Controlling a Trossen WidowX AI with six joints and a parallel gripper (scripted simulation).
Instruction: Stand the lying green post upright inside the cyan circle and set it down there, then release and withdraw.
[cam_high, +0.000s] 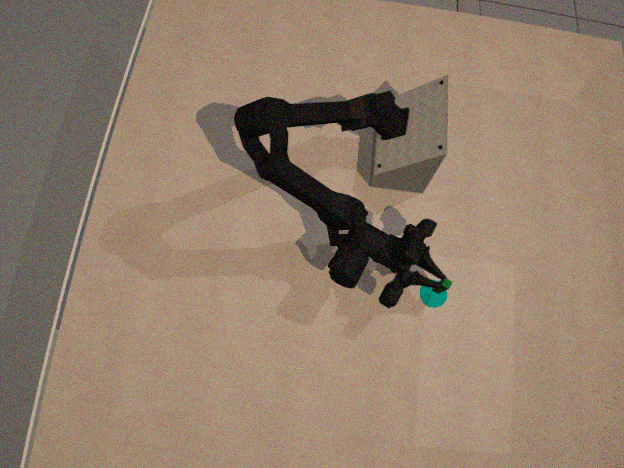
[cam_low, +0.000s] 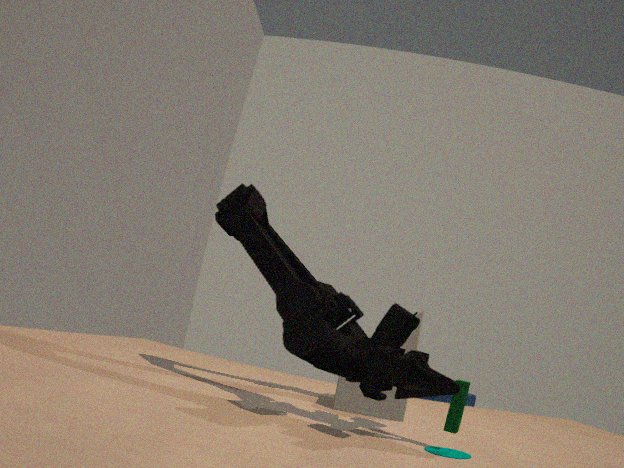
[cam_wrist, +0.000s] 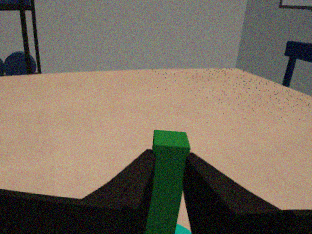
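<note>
The cyan circle is 8 cm below my gripper tip. From my gripper tip the other things lie so: green post: 2 cm below.
</note>
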